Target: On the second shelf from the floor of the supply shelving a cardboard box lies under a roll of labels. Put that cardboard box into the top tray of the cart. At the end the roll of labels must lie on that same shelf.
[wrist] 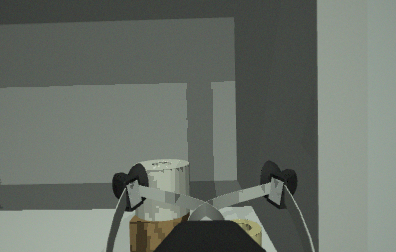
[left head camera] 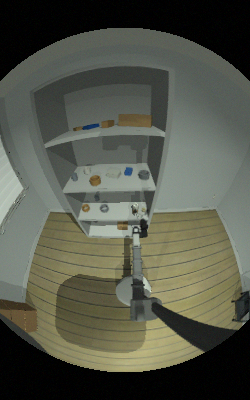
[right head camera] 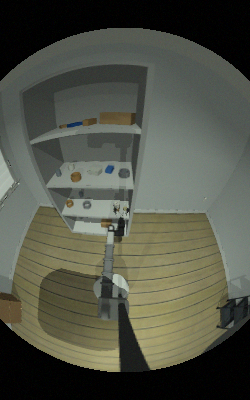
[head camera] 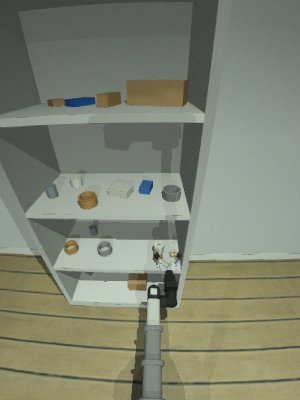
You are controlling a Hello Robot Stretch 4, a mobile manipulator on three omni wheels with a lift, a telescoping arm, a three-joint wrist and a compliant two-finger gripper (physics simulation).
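Frame: origin at the robot's base, x ahead, y left, z up, level; centimetres.
Where they show: gripper, fingertip midpoint: [wrist: 204,177] [left head camera: 140,208] [right head camera: 121,207] [head camera: 167,252].
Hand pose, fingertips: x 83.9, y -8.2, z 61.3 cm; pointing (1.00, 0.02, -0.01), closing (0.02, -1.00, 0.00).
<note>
Each offset is from my fingertips to the top centre of the thing. "pt": to the spot under its first point. Level surfaces: height alone.
The white roll of labels {pt dx +4.4, dy +5.7, dz +0.4 cm} [head camera: 158,246] [left head camera: 134,206] [wrist: 167,195] stands upright on the brown cardboard box {dx +7.4, dy +5.6, dz -5.8 cm} [wrist: 155,234], near the right end of the second shelf from the floor {dz -10.8 cm} [head camera: 127,256]. My gripper [head camera: 168,257] [wrist: 204,177] is open and holds nothing. Its fingertips are at the front right of that shelf. In the wrist view the left fingertip overlaps the left edge of the roll, and the right fingertip is well to the right of it. The gripper body hides the lower part of the box. Part of the black cart [right head camera: 235,314] shows at the right edge.
A small yellow ring {dx +6.8, dy -4.6, dz -8.3 cm} [head camera: 173,253] [wrist: 255,232] stands right of the box, near the shelving's right side wall [wrist: 275,100]. A grey ring {dx +8.7, dy +43.0, dz -6.0 cm} [head camera: 104,254] and an orange ring {dx +8.8, dy +67.5, dz -5.8 cm} [head camera: 71,252] lie further left. Another cardboard box {dx +14.9, dy +21.9, dz -46.5 cm} [head camera: 137,282] lies on the bottom shelf. The shelf above [head camera: 130,211] overhangs.
</note>
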